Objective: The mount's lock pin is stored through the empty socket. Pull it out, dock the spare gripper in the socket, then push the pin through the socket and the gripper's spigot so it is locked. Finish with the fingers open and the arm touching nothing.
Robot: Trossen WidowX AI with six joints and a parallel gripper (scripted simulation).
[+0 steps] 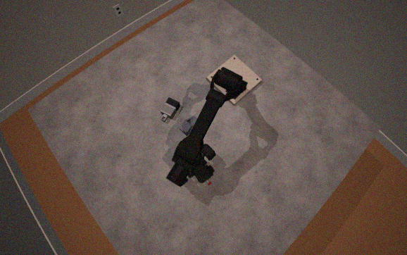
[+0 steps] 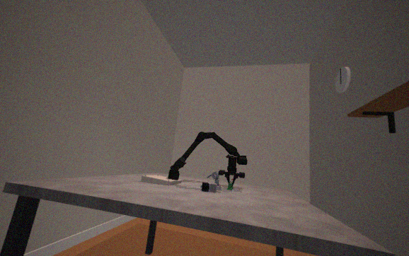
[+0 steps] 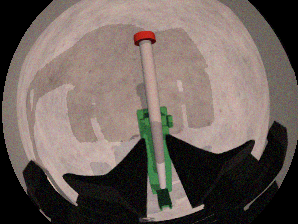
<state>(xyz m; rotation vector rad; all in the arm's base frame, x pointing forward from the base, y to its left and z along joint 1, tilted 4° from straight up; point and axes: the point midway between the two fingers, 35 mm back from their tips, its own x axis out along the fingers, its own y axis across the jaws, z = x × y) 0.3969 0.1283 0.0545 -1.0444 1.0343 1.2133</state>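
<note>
The green holder lies 4 cm to the right of my gripper tip and 1 cm above it. Also, from my gripper tip: spare gripper 10 cm behind, 29 cm to the right; grey mount 12 cm behind, 15 cm to the right, 4 cm above.
</note>
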